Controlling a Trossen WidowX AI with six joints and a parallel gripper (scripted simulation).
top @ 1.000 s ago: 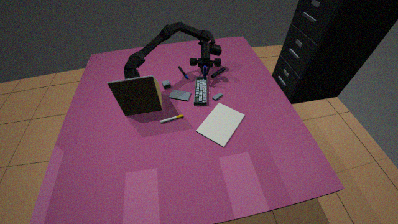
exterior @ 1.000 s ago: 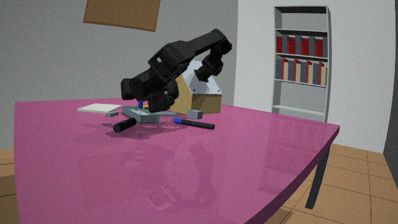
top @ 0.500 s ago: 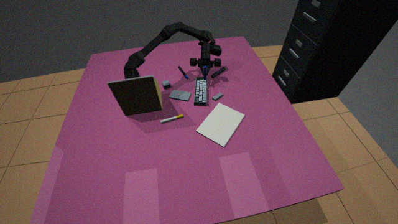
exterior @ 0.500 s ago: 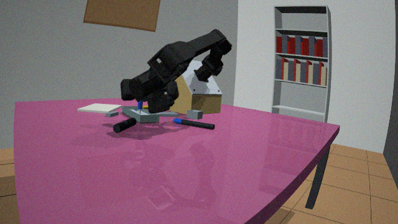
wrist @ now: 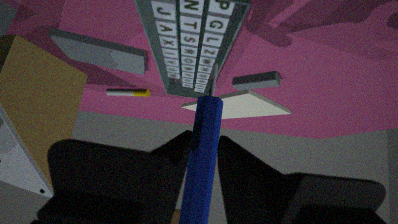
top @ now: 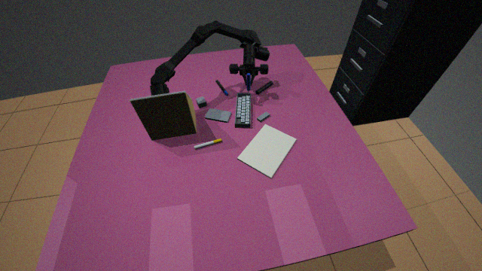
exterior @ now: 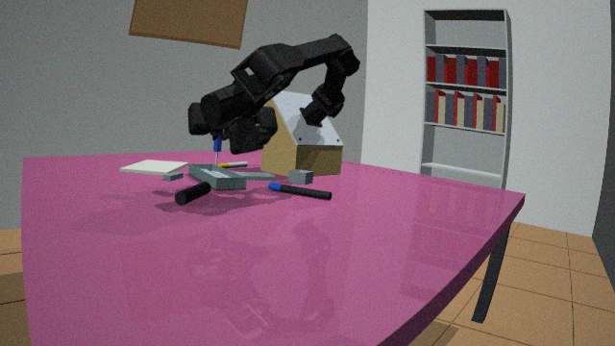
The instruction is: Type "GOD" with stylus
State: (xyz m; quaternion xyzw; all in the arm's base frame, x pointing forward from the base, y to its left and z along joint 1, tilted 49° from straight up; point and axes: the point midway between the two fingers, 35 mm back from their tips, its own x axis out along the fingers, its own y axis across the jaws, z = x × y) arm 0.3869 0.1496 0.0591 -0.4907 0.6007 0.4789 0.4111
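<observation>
My gripper tip is 160 mm past the grey pad, 100 mm above it and 80 mm to the left of it. The rest, counted from my gripper tip: blue stylus 10 mm below; black cylinder 100 mm ahead, 90 mm to the left, 90 mm below; thin grey tip 50 mm below.
</observation>
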